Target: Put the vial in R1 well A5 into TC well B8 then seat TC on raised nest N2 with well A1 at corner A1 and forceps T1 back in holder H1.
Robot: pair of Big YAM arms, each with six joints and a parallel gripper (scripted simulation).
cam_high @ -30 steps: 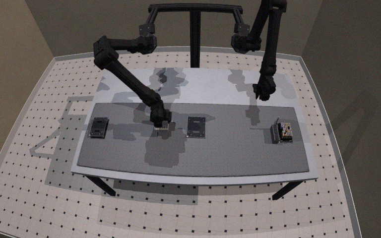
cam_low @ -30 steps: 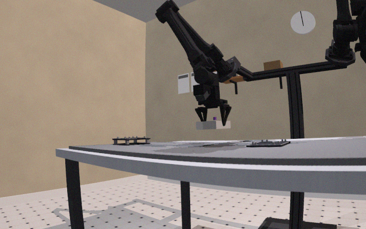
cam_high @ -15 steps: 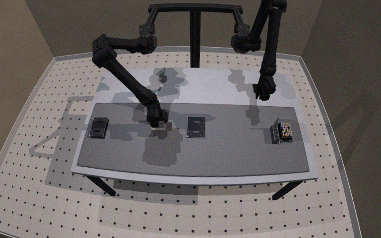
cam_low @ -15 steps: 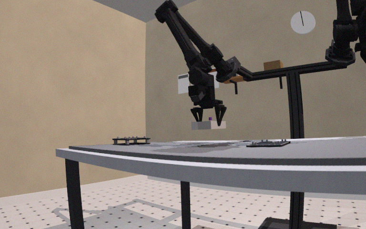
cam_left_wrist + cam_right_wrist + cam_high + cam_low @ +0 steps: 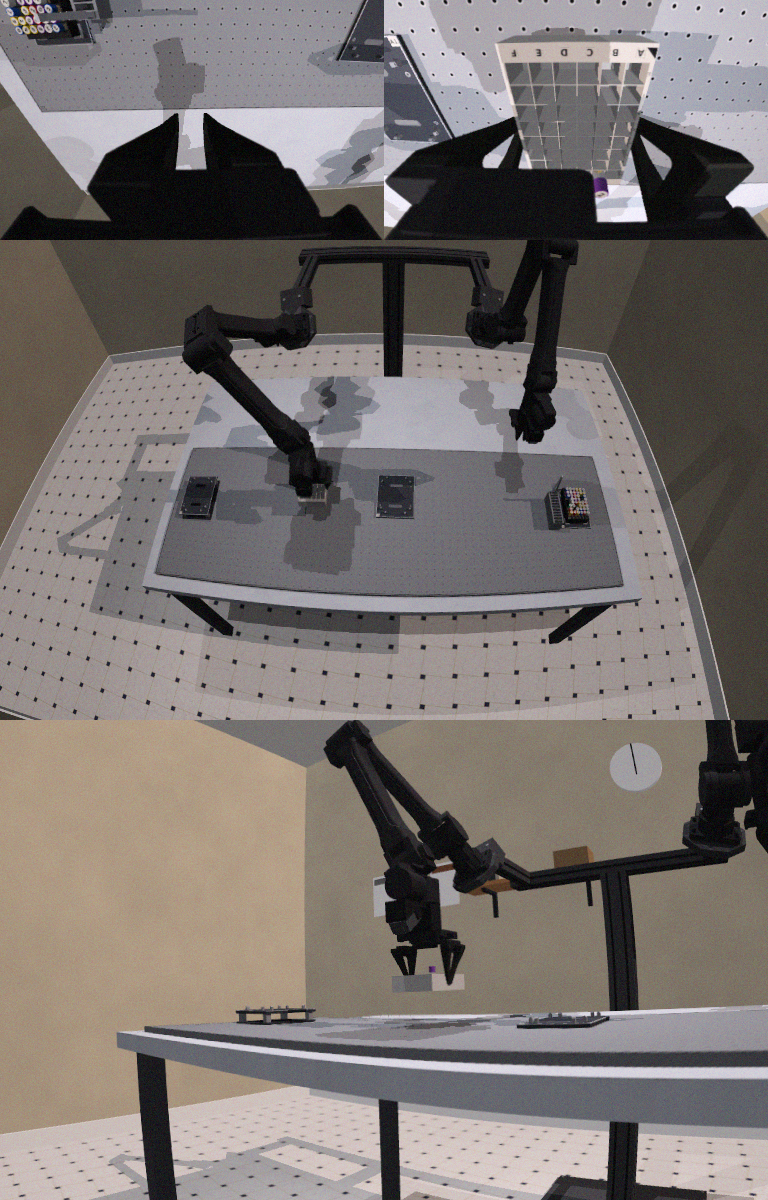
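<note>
The raised nest n2 lies 440 mm to the right of my right hand and 60 mm below it. From my right hand the other things lie so: holder h1 (800 mm to the left, 70 mm below, 70 mm ahead); tube carrier TC (right at my right hand).
</note>
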